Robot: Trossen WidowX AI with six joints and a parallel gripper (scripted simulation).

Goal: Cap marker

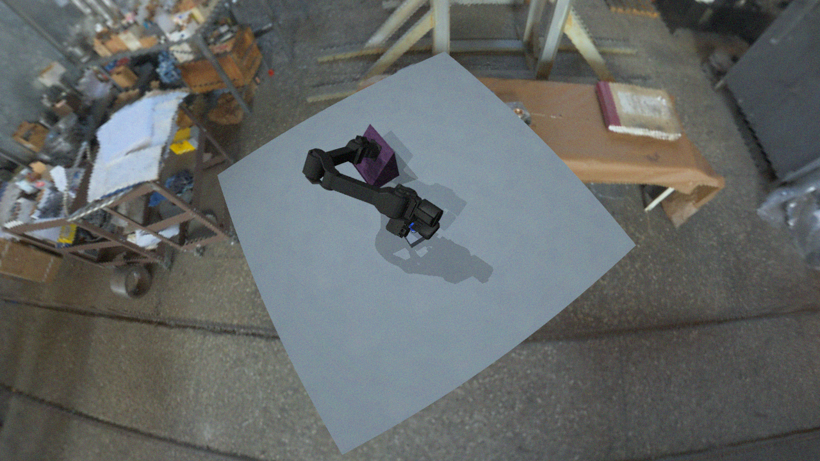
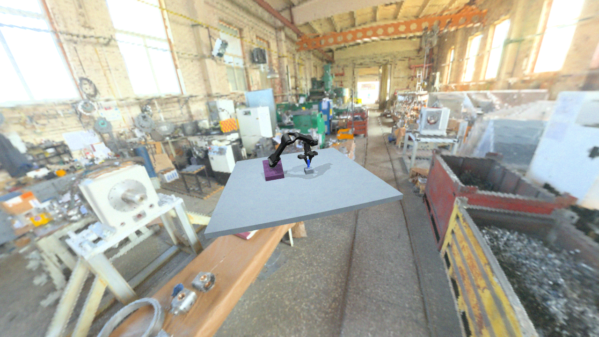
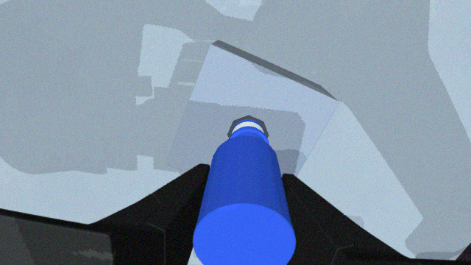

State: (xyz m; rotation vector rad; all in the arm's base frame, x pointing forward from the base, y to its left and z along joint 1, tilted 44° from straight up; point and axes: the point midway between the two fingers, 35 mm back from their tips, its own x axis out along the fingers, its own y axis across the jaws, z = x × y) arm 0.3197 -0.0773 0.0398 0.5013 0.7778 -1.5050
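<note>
Right now the holder block is 70 mm below my gripper tip. From my gripper tip the other things lie so: blue cap: 10 mm above.
</note>
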